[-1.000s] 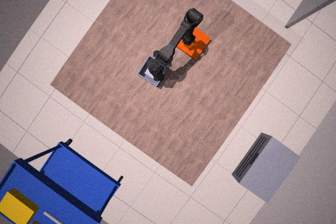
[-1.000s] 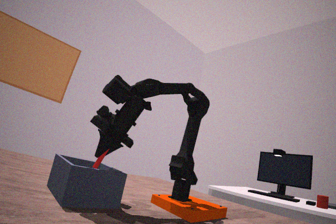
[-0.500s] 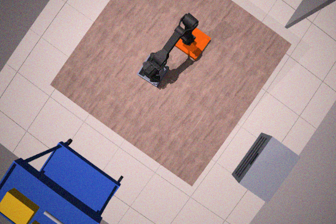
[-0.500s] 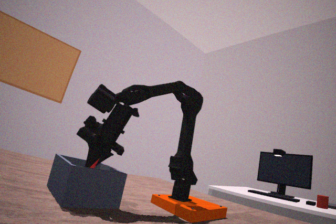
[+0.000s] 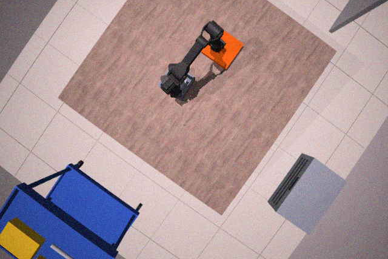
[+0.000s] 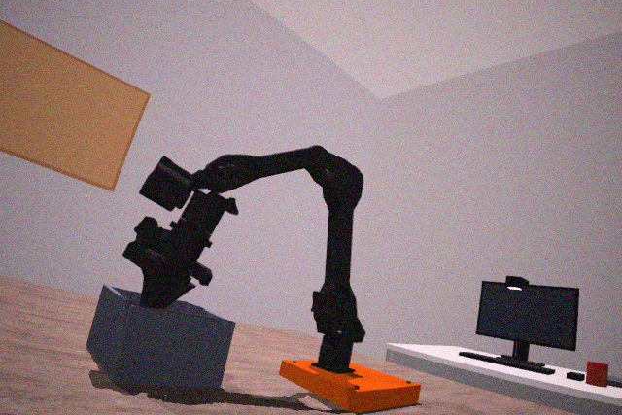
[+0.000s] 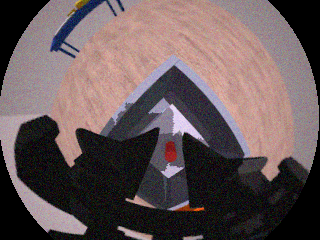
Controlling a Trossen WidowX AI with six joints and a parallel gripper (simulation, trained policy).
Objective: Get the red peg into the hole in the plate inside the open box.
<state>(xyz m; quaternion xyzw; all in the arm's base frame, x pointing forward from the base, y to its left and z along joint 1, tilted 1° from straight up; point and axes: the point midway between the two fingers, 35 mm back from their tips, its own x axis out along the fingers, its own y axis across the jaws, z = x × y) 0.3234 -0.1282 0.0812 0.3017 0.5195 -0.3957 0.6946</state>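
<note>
The red peg is 2 cm behind my gripper tip, 2 cm to the left of it and 3 cm below it. From my gripper tip the other things lie so: grey box 2 cm behind, 2 cm to the left, 5 cm below.
</note>
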